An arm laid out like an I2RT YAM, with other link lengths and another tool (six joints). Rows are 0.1 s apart.
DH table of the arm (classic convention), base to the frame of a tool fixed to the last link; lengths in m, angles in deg. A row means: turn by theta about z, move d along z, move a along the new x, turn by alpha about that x. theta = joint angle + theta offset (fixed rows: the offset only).
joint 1: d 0.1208  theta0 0  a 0.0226  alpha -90
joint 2: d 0  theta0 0  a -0.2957  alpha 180
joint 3: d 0  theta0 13.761  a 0.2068  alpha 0
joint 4: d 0.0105  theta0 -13.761  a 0.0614  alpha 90
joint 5: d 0.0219  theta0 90  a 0  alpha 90
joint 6: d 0.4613  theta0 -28  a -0.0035  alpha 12.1
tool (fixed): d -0.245  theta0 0  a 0  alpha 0
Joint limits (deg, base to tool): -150..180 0..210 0..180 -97..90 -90..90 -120..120
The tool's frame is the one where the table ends.
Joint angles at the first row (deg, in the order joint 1, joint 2, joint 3, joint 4, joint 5, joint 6):
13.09 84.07 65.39 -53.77 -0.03 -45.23
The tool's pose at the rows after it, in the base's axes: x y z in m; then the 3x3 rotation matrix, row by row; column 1 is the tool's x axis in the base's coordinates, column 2 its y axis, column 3 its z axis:
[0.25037 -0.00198 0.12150], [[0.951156 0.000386 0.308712], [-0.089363 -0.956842 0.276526], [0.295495 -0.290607 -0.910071]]
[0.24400 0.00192 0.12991], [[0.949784 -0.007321 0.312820], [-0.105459 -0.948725 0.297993], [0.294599 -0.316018 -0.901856]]
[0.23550 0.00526 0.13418], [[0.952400 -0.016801 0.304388], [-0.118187 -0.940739 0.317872], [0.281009 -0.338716 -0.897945]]
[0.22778 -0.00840 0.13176], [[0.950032 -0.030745 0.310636], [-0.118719 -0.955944 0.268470], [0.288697 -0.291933 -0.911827]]
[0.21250 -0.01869 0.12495], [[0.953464 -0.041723 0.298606], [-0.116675 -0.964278 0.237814], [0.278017 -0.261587 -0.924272]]
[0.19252 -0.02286 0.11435], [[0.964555 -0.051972 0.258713], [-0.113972 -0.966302 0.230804], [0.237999 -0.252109 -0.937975]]
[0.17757 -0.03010 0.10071], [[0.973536 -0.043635 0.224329], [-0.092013 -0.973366 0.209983], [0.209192 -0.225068 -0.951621]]
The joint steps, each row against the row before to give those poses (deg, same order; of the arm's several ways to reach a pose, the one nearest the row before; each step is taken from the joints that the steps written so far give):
-0.05 -0.80 1.03 -1.33 0.04 0.79
0.04 -1.45 1.36 -2.36 -1.22 0.97
-0.06 -1.10 0.69 -2.09 -1.34 0.74
-0.08 -1.45 -2.21 0.24 2.90 -0.10
-0.16 -2.12 -3.52 0.16 1.54 -0.21
-0.04 -1.60 -3.57 -0.51 -0.12 -0.05
-0.09 -1.12 -4.54 1.33 0.80 -1.25

